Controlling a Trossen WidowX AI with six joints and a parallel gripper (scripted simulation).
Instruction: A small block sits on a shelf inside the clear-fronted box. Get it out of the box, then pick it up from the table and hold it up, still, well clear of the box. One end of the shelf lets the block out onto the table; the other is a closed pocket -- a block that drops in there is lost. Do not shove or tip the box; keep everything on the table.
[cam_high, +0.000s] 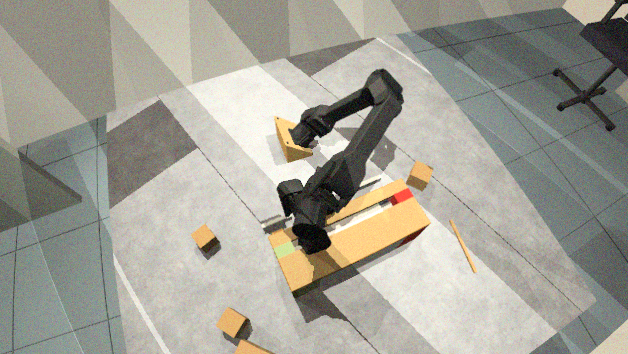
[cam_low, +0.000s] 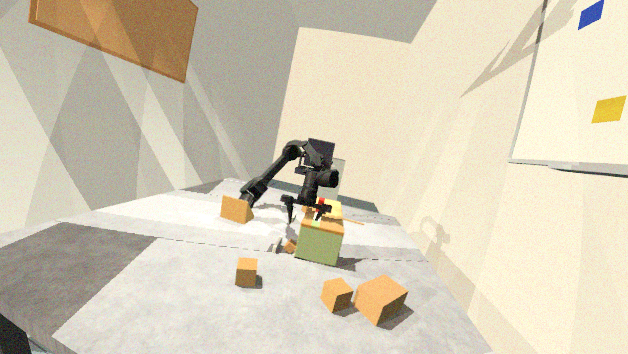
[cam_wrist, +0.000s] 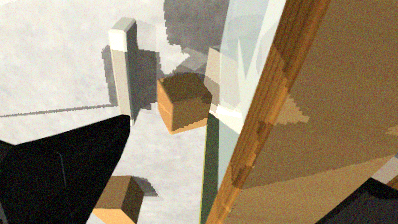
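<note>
Right now the orange block is 6 cm below my gripper tip, 4 cm to the right of it and 2 cm behind it. From my gripper tip the other things lie so: thin stick (45 cm to the left, 20 cm ahead, 8 cm below); wooden box (13 cm to the left, 3 cm ahead, 2 cm below).
</note>
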